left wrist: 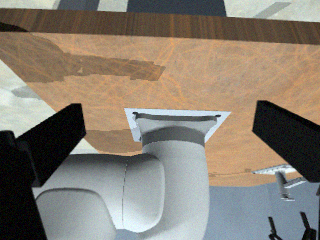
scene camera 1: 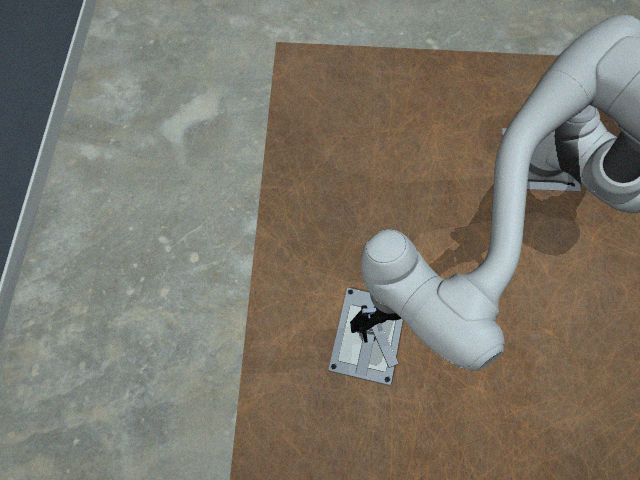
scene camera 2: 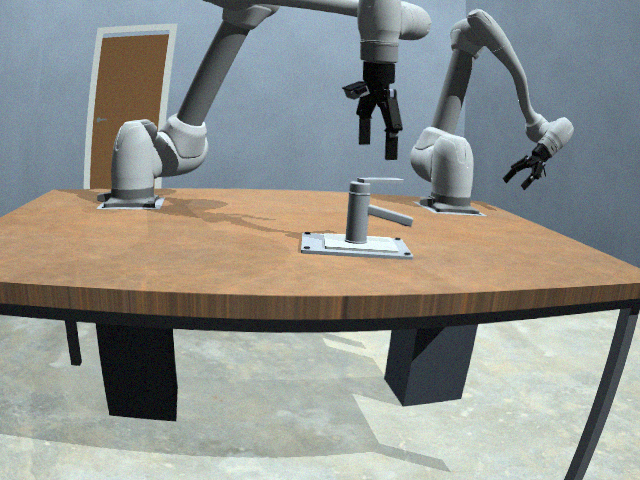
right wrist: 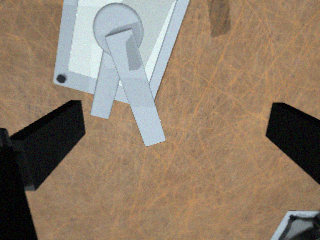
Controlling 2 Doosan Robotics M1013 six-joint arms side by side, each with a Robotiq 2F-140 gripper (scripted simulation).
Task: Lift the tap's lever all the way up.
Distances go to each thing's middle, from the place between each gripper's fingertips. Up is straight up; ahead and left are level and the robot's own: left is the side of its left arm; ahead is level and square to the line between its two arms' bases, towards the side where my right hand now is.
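From my right hand (scene camera 2: 377, 151): flat lever (right wrist: 122, 45) 20 mm ahead, 10 mm to the left, 70 mm below; grey tap (scene camera 2: 359, 208) 40 mm ahead, 20 mm to the right, 120 mm below; bolted plate (scene camera 1: 354, 297) 50 mm to the right, 40 mm ahead, 220 mm below.
From my left hand (scene camera 2: 513, 184): flat lever 830 mm to the right, 570 mm ahead, 30 mm above; grey tap 860 mm to the right, 580 mm ahead, 10 mm below; bolted plate 890 mm to the right, 590 mm ahead, 110 mm below.
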